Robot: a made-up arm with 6 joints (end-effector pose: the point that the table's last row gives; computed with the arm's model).
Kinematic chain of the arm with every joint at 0, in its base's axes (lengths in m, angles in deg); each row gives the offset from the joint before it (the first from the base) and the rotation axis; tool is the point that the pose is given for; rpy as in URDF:
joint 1: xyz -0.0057 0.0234 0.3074 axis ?
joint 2: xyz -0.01 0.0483 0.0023 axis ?
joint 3: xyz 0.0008 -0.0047 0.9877 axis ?
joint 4: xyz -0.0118 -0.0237 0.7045 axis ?
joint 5: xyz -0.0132 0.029 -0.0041 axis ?
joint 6: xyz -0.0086 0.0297 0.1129 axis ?
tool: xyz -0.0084 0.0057 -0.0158 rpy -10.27 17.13 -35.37
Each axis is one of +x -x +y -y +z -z.
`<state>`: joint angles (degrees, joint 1 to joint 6).
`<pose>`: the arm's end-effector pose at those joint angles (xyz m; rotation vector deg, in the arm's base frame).
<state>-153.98 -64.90 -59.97 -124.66 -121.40 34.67</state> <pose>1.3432 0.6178 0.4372 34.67 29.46 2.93</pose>
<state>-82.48 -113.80 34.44 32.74 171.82 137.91</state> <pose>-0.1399 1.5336 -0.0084 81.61 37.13 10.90</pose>
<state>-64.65 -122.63 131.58 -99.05 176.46 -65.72</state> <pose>-0.2938 0.6536 0.3656 -85.46 -133.49 -27.84</pose>
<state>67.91 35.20 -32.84 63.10 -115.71 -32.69</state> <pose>0.2032 0.4471 1.7675 101.65 25.05 56.15</pose>
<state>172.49 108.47 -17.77 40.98 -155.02 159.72</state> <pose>-1.5344 0.2007 0.0725 -59.40 66.03 -83.88</pose>
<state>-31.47 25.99 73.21 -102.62 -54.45 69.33</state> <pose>1.0291 -0.4834 1.0171 -74.30 100.99 -25.16</pose>
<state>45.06 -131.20 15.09 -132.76 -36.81 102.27</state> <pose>-1.0843 -0.9922 -0.6080 59.71 -46.33 -34.21</pose>
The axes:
joint 1: +z
joint 2: +y
joint 3: +y
joint 4: +z
joint 5: +y
joint 6: +z

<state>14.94 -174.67 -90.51 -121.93 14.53 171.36</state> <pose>0.6623 0.1850 -0.7672 -0.45 102.08 24.16</pose>
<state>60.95 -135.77 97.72 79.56 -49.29 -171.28</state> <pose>-0.5567 -1.0824 0.1544 40.63 68.87 -30.36</pose>
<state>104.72 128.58 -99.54 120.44 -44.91 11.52</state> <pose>-0.1983 1.1237 0.3632 -28.52 -57.41 -152.69</pose>
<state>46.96 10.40 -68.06 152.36 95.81 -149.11</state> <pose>-0.3338 -0.3177 1.5546 44.88 -116.56 -21.53</pose>
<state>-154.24 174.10 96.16 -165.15 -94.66 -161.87</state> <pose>0.5343 0.2905 -0.5608 23.37 40.14 -166.78</pose>
